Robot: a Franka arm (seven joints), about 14 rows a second.
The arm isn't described. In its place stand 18 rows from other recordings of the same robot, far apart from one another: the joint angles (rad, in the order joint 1, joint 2, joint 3, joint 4, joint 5, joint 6, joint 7), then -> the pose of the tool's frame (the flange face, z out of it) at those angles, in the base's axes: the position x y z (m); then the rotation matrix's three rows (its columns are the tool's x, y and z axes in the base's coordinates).
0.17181, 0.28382, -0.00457, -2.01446, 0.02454, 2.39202, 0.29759 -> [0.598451, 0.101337, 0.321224], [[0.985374, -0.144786, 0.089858], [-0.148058, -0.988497, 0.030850], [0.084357, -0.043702, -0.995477]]
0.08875, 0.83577, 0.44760, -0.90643, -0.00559, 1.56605, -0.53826 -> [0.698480, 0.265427, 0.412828], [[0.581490, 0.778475, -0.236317], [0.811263, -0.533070, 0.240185], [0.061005, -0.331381, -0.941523]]
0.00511, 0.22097, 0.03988, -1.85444, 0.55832, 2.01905, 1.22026 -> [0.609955, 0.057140, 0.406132], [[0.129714, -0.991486, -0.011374], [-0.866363, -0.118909, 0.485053], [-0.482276, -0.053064, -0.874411]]
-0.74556, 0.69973, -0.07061, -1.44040, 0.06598, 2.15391, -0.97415 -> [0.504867, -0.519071, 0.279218], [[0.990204, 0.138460, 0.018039], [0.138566, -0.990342, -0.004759], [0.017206, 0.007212, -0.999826]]
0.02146, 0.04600, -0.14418, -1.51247, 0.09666, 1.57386, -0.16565 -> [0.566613, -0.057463, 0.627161], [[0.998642, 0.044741, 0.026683], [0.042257, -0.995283, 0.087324], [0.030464, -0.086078, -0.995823]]
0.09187, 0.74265, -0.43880, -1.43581, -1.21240, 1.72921, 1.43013 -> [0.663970, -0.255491, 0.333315], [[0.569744, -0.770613, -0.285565], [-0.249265, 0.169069, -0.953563], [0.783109, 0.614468, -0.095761]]
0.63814, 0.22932, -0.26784, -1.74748, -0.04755, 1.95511, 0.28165 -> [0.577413, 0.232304, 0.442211], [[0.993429, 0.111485, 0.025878], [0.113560, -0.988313, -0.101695], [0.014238, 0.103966, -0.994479]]
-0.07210, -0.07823, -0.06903, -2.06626, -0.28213, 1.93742, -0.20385 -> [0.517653, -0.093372, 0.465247], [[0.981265, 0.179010, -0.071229], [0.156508, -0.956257, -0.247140], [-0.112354, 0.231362, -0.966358]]
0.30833, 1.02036, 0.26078, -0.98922, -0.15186, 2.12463, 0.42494 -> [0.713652, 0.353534, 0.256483], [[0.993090, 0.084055, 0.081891], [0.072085, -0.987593, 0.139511], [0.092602, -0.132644, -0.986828]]
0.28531, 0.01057, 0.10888, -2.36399, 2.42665, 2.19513, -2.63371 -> [0.474842, 0.222606, 0.351055], [[0.026887, 0.815893, 0.577577], [-0.025142, -0.577051, 0.816321], [0.999322, -0.036470, 0.004998]]
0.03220, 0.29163, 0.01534, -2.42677, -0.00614, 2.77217, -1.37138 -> [0.495832, 0.024150, 0.193596], [[0.146112, 0.987814, 0.053621], [0.989189, -0.146571, 0.004706], [0.012508, 0.052354, -0.998550]]
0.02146, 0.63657, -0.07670, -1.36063, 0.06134, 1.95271, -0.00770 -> [0.720714, -0.024424, 0.344480], [[0.997450, -0.057811, -0.041857], [-0.057309, -0.998271, 0.013087], [-0.042542, -0.010655, -0.999038]]
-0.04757, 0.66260, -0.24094, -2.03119, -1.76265, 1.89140, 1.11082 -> [0.526331, -0.232733, 0.142227], [[0.996546, 0.046537, 0.068780], [0.071493, -0.059392, -0.995671], [-0.042250, 0.997149, -0.062514]]
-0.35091, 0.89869, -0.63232, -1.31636, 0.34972, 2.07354, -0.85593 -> [0.515390, -0.532315, 0.262775], [[0.987485, -0.091438, -0.128498], [-0.106884, -0.987130, -0.118952], [-0.115967, 0.131198, -0.984550]]
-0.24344, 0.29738, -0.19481, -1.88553, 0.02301, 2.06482, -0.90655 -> [0.553351, -0.251671, 0.344360], [[0.889624, 0.441389, -0.117239], [0.445892, -0.894977, 0.014011], [-0.098742, -0.064740, -0.993005]]
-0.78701, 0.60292, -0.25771, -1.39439, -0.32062, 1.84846, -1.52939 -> [0.361988, -0.603441, 0.361826], [[0.711190, 0.557120, -0.428751], [0.556801, -0.818719, -0.140253], [-0.429164, -0.138983, -0.892470]]
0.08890, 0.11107, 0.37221, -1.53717, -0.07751, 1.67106, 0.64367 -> [0.541142, 0.247452, 0.589764], [[0.983063, -0.177975, 0.043718], [-0.177274, -0.983969, -0.019453], [0.046479, 0.011373, -0.998855]]
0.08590, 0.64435, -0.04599, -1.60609, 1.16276, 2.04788, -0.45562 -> [0.688525, 0.082095, 0.261015], [[0.986095, -0.135315, 0.096467], [-0.157226, -0.571690, 0.805264], [-0.053815, -0.809235, -0.585016]]
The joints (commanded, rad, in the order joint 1, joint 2, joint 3, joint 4, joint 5, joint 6, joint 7), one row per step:
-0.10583 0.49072 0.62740 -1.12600 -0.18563 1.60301 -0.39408
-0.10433 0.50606 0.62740 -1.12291 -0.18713 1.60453 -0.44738
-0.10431 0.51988 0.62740 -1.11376 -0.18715 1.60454 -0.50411
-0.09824 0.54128 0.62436 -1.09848 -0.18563 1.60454 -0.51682
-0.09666 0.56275 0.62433 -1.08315 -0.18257 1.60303 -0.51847
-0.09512 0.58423 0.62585 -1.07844 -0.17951 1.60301 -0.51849
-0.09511 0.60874 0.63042 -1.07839 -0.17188 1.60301 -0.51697
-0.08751 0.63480 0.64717 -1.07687 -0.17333 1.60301 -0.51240
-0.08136 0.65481 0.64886 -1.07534 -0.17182 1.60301 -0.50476
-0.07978 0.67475 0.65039 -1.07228 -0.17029 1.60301 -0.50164
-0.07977 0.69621 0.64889 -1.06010 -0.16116 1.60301 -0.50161
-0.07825 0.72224 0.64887 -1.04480 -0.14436 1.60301 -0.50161
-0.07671 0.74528 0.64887 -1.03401 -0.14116 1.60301 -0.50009
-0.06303 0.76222 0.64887 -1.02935 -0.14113 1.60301 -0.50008
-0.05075 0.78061 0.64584 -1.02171 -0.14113 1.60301 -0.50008
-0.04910 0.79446 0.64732 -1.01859 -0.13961 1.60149 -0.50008
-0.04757 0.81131 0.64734 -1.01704 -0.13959 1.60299 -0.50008
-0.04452 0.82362 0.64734 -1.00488 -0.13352 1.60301 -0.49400
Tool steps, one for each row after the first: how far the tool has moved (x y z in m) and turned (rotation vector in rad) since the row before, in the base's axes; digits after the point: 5 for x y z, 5 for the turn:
0.00367 0.00014 -0.00798 0.00152 0.00442 0.05338
0.00377 -0.00141 -0.00446 0.00499 -0.00090 0.05371
0.00505 0.00039 -0.00695 0.00845 0.00740 0.01156
0.00515 -0.00112 -0.00681 0.01058 0.01070 -0.00127
0.00404 0.00095 -0.01136 0.00757 0.01862 0.00137
0.00352 0.00229 -0.01492 0.01170 0.02766 0.00220
-0.00014 0.01171 -0.01338 0.01107 0.02389 0.01623
0.00165 0.00451 -0.01198 0.00392 0.02058 -0.00061
0.00272 0.00120 -0.01134 0.00479 0.01851 -0.00149
0.00456 -0.00176 -0.00882 0.01375 0.01555 -0.00646
0.00447 0.00009 -0.01012 0.02297 0.02091 -0.00577
0.00388 -0.00046 -0.01058 0.00853 0.01581 -0.00456
-0.00070 0.00858 -0.00933 0.00300 0.01307 0.01174
0.00059 0.00594 -0.00971 0.00189 0.01221 0.00690
0.00092 0.00131 -0.00778 0.00363 0.01324 0.00164
0.00152 0.00081 -0.01063 0.00206 0.01429 0.00041
0.00199 0.00078 -0.00305 0.00903 0.00665 -0.00883

